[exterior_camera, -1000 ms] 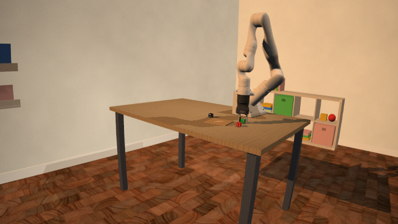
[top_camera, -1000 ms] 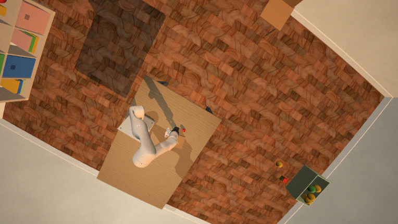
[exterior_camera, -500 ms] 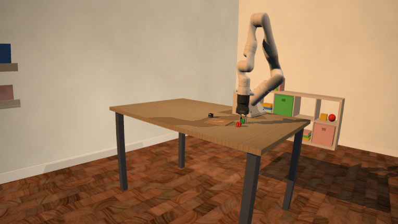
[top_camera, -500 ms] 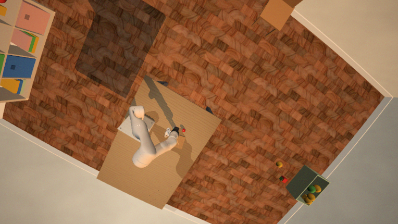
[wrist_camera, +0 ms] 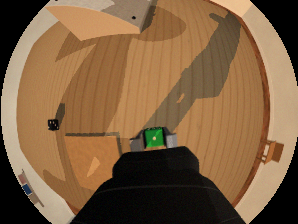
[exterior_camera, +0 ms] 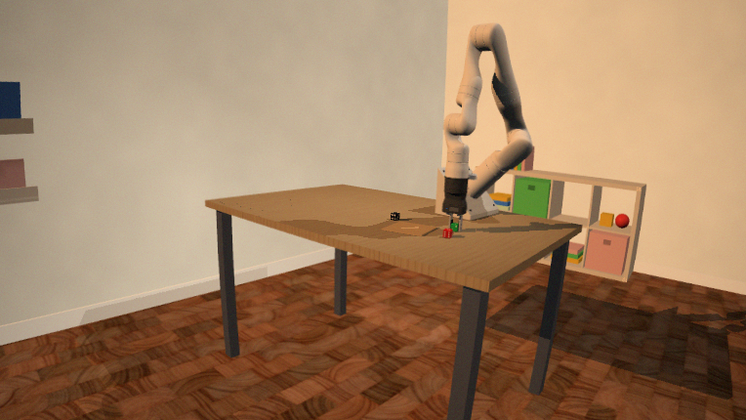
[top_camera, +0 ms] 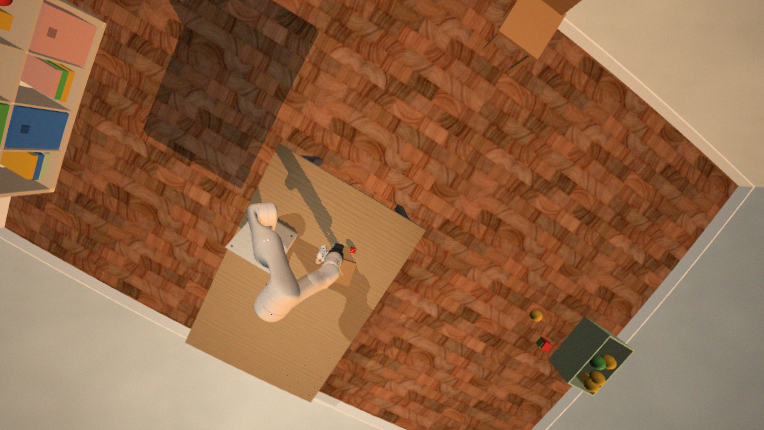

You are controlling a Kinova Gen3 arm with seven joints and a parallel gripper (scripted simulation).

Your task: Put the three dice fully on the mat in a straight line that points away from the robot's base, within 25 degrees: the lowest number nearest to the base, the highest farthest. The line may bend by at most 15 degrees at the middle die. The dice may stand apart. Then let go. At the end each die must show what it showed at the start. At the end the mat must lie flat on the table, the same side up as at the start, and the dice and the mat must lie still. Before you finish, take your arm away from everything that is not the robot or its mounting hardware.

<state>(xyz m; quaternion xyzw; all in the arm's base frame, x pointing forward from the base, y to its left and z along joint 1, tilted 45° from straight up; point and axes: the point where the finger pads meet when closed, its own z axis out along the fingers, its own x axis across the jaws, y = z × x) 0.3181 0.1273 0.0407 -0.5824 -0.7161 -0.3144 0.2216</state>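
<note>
My hand is 9 cm short of the tan mat, 12 cm to the left of it and 2 cm above it. From my hand the other things lie so: red die 9 cm ahead, 3 cm to the left, 1 cm below; then black die 2 cm ahead, 24 cm to the right, 1 cm below; then green die 1 cm below.
</note>
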